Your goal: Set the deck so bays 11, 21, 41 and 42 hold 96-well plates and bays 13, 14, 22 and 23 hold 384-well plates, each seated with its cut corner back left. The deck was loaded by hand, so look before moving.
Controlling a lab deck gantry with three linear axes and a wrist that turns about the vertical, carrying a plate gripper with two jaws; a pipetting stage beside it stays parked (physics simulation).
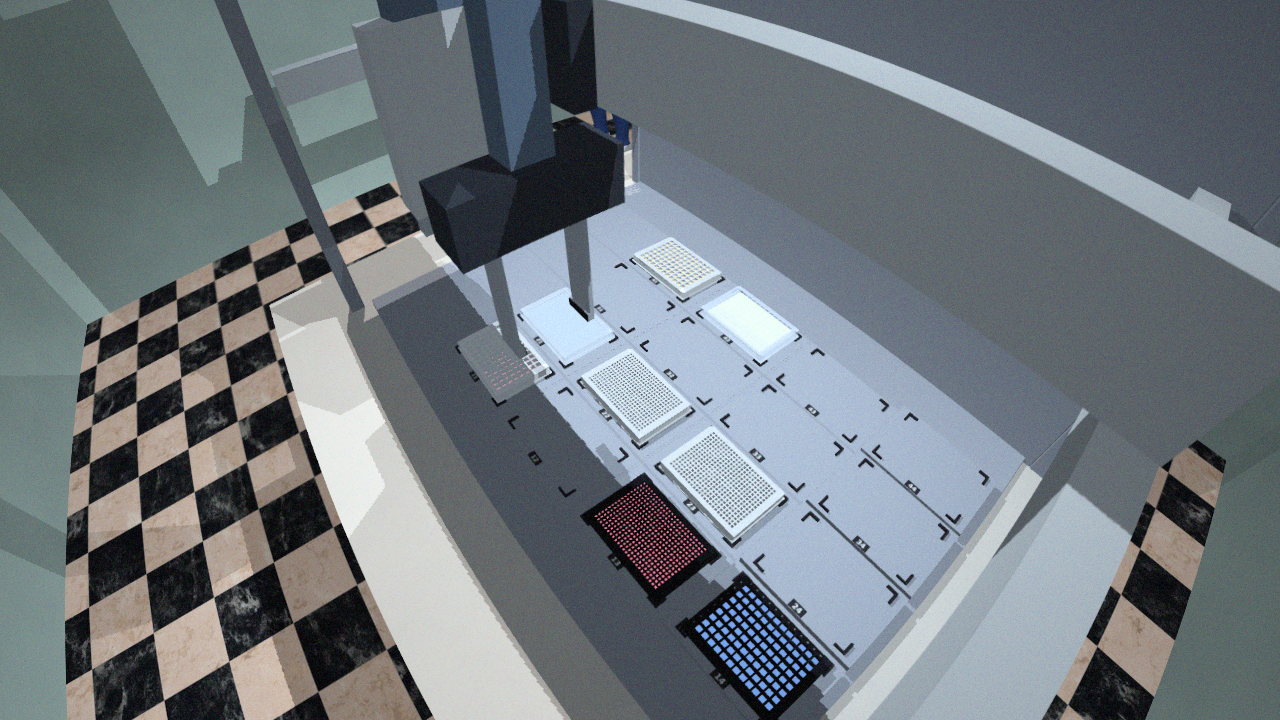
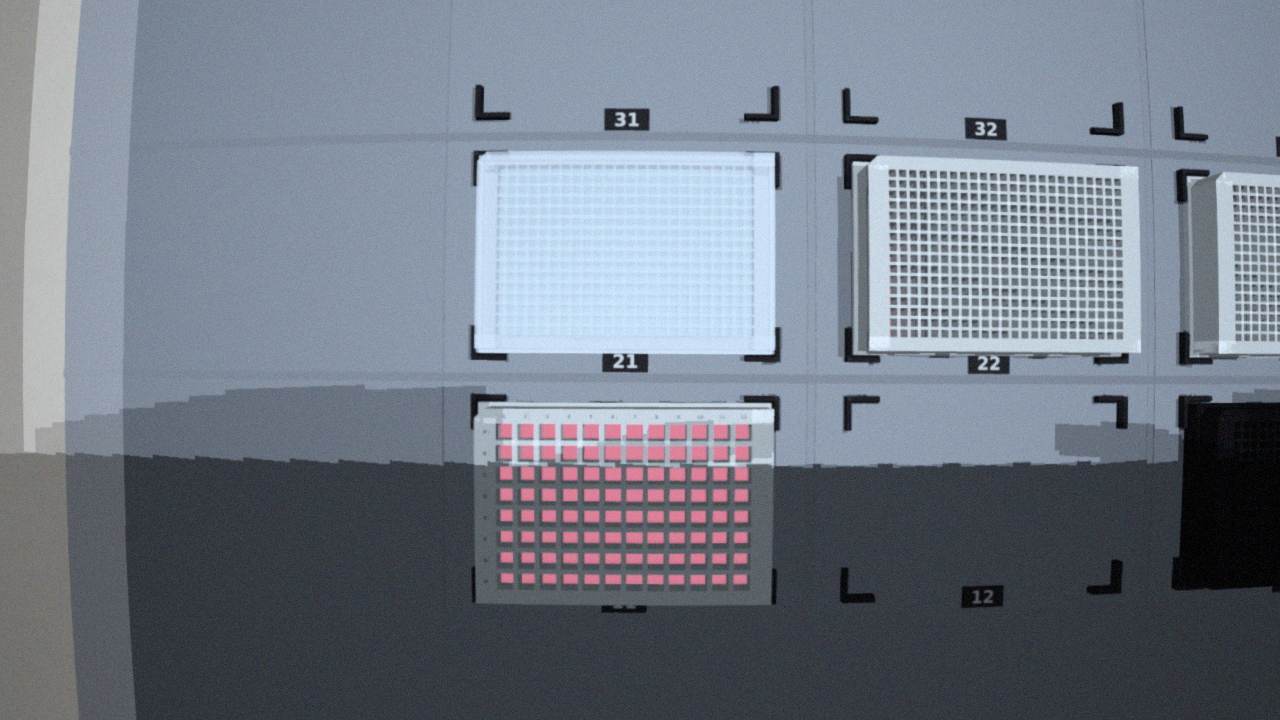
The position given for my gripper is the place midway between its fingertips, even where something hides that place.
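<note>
My gripper (image 1: 549, 328). Pale blue plate (image 2: 650, 252) and (image 1: 567, 334). Pale yellow plate (image 1: 754, 327); out of frame in image 2. White 96-well plate (image 1: 680, 270). White 96-well plate (image 2: 576, 503). Bay 12 (image 2: 938, 486). Bay 12 label (image 2: 972, 596).
</note>
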